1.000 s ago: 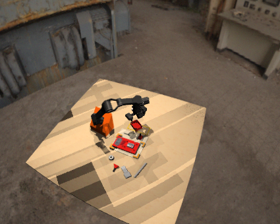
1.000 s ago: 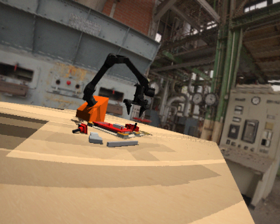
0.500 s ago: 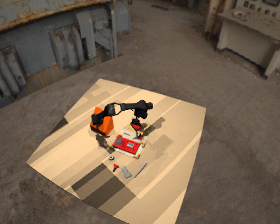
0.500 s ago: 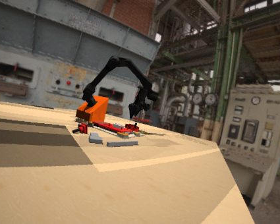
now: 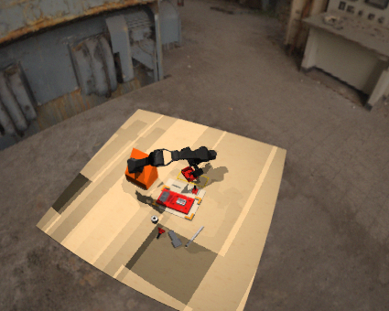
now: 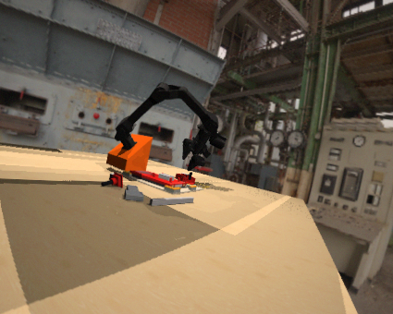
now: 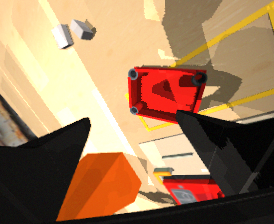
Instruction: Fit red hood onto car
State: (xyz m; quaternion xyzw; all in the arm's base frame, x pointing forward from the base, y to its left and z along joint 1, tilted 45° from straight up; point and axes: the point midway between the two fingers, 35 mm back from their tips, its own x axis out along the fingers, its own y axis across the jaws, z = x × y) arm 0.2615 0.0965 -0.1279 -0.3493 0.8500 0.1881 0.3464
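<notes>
The red hood lies 20 mm ahead of my gripper tip and 70 mm below it. From my gripper tip the other things lie so: thin grey rod: 240 mm ahead, 380 mm to the right, 70 mm below.
</notes>
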